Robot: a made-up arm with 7 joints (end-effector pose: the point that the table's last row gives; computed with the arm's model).
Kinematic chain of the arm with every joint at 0, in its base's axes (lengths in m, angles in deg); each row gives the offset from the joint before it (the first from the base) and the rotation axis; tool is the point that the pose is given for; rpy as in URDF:
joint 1: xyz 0 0 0.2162 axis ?
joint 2: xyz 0 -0.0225 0.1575 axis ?
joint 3: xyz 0 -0.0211 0.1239 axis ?
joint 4: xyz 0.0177 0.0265 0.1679 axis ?
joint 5: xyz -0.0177 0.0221 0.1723 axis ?
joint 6: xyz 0 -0.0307 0.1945 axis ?
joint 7: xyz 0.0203 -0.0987 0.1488 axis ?
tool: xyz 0 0 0 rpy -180 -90 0
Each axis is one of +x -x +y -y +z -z.
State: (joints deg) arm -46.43 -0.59 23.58 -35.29 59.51 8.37 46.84
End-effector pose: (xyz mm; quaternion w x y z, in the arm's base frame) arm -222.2 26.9 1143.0 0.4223 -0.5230 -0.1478 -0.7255
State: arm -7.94 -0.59 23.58 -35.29 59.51 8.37 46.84
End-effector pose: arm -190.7 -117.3 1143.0 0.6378 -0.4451 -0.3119 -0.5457
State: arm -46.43 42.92 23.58 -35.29 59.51 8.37 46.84
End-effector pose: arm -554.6 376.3 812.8 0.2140 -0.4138 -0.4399 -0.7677
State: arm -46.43 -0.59 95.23 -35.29 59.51 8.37 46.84
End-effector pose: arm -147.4 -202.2 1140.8 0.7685 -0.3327 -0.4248 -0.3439
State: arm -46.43 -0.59 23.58 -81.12 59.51 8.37 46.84
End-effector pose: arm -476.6 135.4 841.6 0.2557 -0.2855 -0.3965 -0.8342
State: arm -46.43 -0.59 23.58 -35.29 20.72 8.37 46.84
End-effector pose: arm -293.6 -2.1 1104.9 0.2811 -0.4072 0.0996 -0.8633
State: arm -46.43 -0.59 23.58 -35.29 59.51 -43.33 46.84
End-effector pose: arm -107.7 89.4 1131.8 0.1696 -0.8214 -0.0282 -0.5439
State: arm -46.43 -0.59 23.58 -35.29 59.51 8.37 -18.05
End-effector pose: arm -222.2 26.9 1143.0 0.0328 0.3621 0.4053 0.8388
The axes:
joint 1: +z
joint 2: -y
joint 3: +z
joint 4: +y
joint 5: +z
joint 6: -y
joint 7: +x

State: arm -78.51 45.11 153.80 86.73 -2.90 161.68 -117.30
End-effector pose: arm 49.1 428.8 521.5 0.3272 -0.2418 0.4373 0.8020
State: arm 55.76 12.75 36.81 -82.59 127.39 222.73 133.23
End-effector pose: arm -189.6 -311.8 656.1 0.4725 -0.4408 -0.1718 -0.7436
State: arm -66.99 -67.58 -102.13 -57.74 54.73 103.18 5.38
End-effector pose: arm 401.3 -277.4 636.9 0.3550 0.5737 0.3093 0.6702
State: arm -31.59 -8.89 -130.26 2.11 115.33 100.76 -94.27
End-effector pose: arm -130.9 -120.7 1033.6 0.9419 -0.0259 -0.0077 0.3347
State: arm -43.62 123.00 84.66 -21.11 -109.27 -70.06 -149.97
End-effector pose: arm -609.4 99.8 65.2 0.9301 0.1860 0.2684 0.1683
